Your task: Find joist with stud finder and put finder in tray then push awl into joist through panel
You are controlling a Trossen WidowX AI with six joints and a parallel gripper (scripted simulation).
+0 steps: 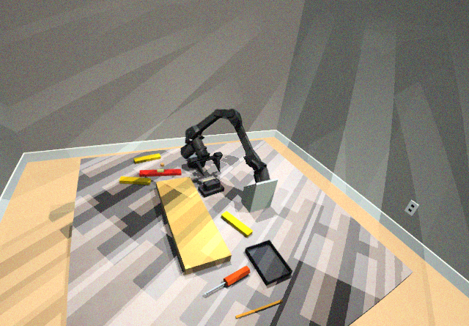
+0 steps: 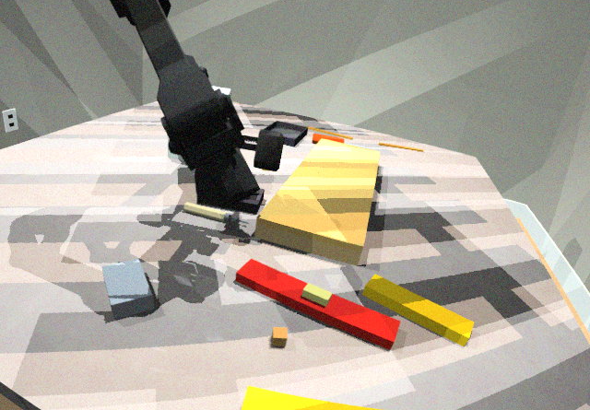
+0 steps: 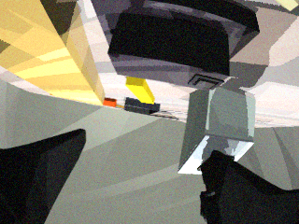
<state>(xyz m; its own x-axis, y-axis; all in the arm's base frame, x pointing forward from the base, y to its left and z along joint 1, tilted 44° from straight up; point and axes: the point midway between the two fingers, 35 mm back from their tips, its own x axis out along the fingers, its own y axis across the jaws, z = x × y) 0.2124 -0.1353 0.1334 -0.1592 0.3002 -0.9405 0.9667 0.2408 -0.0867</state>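
Now: gripper tip 20 mm past the stud finder and 70 mm above it. Round my gripper tip: awl 20 mm ahead, 70 mm to the right, 100 mm below; red level 240 mm ahead, 190 mm to the right, 100 mm below; grey-blue block 10 mm ahead, 300 mm to the right, 100 mm below.
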